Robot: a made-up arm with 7 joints.
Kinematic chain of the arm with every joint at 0, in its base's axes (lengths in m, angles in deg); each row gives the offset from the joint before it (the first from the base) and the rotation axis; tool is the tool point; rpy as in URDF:
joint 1: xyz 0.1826 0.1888 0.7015 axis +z
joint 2: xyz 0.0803 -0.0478 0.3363 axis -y
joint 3: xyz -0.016 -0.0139 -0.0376 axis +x
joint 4: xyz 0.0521 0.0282 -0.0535 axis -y
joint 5: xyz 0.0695 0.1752 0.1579 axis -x
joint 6: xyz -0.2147 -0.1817 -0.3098 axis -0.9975 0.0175 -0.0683
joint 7: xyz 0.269 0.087 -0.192 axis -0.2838 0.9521 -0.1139
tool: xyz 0.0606 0.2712 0.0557 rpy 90 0 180
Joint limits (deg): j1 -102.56..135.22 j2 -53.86..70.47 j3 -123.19..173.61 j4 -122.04..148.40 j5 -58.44..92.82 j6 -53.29..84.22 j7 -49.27..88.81
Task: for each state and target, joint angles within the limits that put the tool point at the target. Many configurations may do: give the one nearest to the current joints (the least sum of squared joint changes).
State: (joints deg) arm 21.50 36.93 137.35 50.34 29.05 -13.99 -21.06
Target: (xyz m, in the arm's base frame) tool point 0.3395 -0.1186 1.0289
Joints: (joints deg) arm 6.35 29.33 165.74 65.61 30.03 -53.29 -32.17
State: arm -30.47 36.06 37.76 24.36 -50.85 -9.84 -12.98
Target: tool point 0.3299 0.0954 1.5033
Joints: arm -41.13 4.75 59.66 13.90 -55.62 -33.31 -13.81
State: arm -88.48 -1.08 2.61 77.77 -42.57 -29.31 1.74
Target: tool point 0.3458 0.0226 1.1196
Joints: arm -102.56 -12.62 15.50 70.03 18.39 -50.54 -32.21
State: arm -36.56 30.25 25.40 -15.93 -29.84 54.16 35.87
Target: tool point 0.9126 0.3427 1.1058
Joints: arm -49.66 38.54 42.34 0.52 -28.90 42.50 26.76
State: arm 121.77 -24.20 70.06 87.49 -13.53 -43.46 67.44
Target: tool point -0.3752 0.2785 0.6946
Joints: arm 135.22 -53.86 41.24 58.80 0.36 -7.26 81.51
